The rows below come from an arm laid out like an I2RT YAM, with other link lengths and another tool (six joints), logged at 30 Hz.
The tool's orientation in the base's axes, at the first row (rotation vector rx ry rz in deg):
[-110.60 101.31 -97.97]
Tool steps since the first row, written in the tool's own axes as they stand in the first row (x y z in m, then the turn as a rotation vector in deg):
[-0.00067 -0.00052 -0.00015 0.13 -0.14 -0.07]
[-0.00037 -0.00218 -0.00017 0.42 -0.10 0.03]
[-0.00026 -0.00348 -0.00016 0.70 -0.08 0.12]
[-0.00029 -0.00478 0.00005 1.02 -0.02 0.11]
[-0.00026 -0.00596 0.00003 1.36 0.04 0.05]
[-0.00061 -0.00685 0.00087 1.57 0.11 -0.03]
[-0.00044 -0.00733 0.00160 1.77 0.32 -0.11]
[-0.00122 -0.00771 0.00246 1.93 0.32 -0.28]
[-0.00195 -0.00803 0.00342 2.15 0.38 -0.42]
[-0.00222 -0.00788 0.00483 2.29 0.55 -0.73]
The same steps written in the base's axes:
[0.00042 0.00075 -0.00006 0.02 0.00 0.20]
[0.00148 0.00115 0.00119 -0.01 -0.28 0.33]
[0.00235 0.00154 0.00208 -0.03 -0.54 0.47]
[0.00340 0.00190 0.00279 -0.15 -0.78 0.65]
[0.00420 0.00231 0.00356 -0.32 -1.01 0.86]
[0.00547 0.00237 0.00354 -0.47 -1.13 0.99]
[0.00626 0.00198 0.00366 -0.72 -1.30 1.02]
[0.00729 0.00214 0.00304 -0.87 -1.31 1.20]
[0.00834 0.00219 0.00237 -1.06 -1.40 1.36]
[0.00927 0.00146 0.00152 -1.42 -1.37 1.48]

